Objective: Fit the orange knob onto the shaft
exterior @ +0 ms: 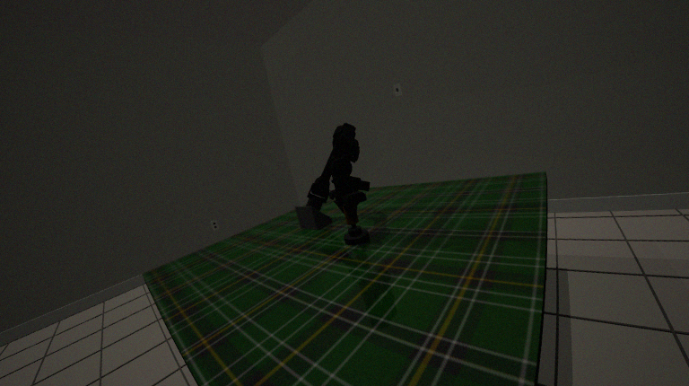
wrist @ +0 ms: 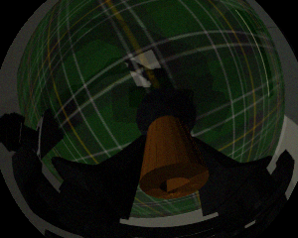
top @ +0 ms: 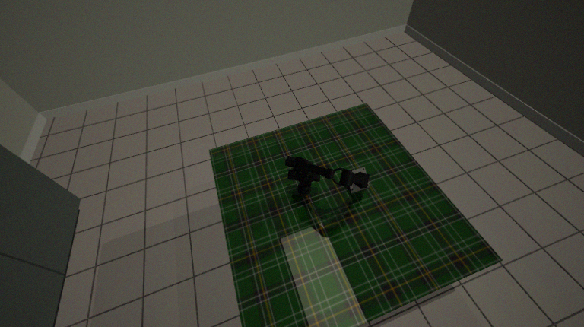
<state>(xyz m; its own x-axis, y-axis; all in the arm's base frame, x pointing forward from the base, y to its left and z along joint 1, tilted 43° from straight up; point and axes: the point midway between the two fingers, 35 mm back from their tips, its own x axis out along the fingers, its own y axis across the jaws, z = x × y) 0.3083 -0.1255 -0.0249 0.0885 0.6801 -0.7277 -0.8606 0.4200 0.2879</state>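
The orange knob is 2 cm above my gripper tip. From my gripper tip the other things lie so: D-shaped shaft 4 cm below.
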